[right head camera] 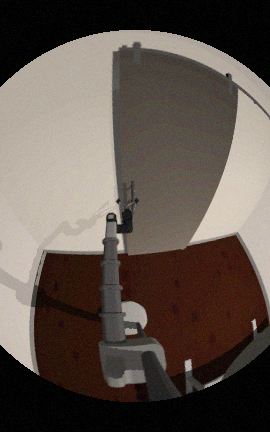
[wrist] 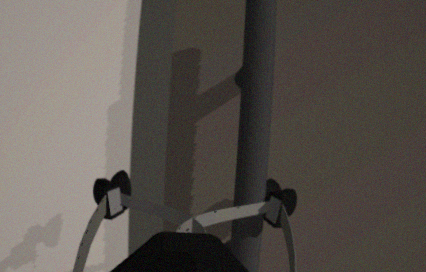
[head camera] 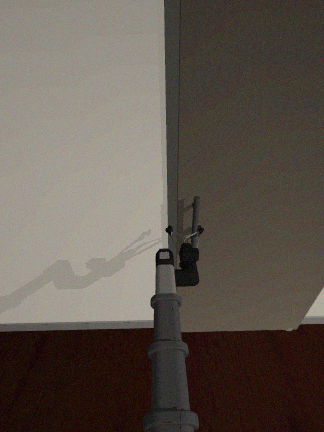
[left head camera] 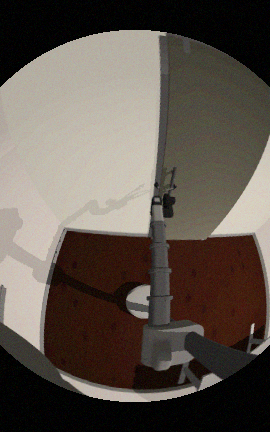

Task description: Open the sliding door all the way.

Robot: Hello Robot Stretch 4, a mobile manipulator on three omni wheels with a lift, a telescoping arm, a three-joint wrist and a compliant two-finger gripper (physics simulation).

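Where they show: gripper, fingertip midpoint: [right head camera: 126, 198] [wrist: 196, 191] [head camera: 184, 226] [left head camera: 164, 183]; robot's base at its link origin: [right head camera: 127, 316] [left head camera: 143, 300].
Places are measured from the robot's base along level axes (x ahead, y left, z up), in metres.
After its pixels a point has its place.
The sliding door [head camera: 255, 150] @[x 0.867, y -0.375, z 1.324 m] [left head camera: 215, 115] @[x 0.867, y -0.389, z 1.578 m] [right head camera: 175, 135] @[x 0.866, y -0.439, z 1.483 m] [wrist: 350, 125] @[x 0.869, y -0.272, z 1.054 m] is a tall grey-brown panel, upright against the pale wall. Its vertical bar handle [head camera: 196, 210] @[x 0.801, y -0.148, z 1.101 m] [left head camera: 174, 174] @[x 0.801, y -0.154, z 1.103 m] [right head camera: 133, 189] @[x 0.801, y -0.154, z 1.095 m] [wrist: 257, 100] @[x 0.801, y -0.146, z 1.065 m] is near the left edge of the door. My gripper [head camera: 185, 230] @[x 0.852, y -0.107, z 0.981 m] [left head camera: 165, 186] @[x 0.852, y -0.107, z 0.981 m] [right head camera: 128, 201] @[x 0.852, y -0.107, z 0.981 m] [wrist: 196, 191] @[x 0.852, y -0.107, z 0.981 m] is open at the lower part of the handle. In the wrist view the bar stands between the fingertips, close to the right one and partly overlapped by it; the left fingertip is off past the door's left edge. I cannot tell whether the right finger touches the bar.
The pale wall [head camera: 75, 125] @[x 0.935, y 0.323, z 1.428 m] [left head camera: 85, 125] @[x 0.937, y 0.469, z 1.455 m] [right head camera: 65, 150] @[x 0.935, y 0.326, z 1.411 m] [wrist: 55, 100] @[x 0.931, y 0.071, z 1.064 m] is left of the door and carries the arm's shadow. A rail [right head camera: 256, 103] runs right from the door's top. The floor [head camera: 75, 380] @[x 0.605, y 0.595, z -0.027 m] is dark red-brown, and a round white disc [left head camera: 137, 301] @[x -0.002, y 0.075, z 0.187 m] [right head camera: 136, 316] @[x 0.007, y -0.096, z 0.187 m] lies near the arm.
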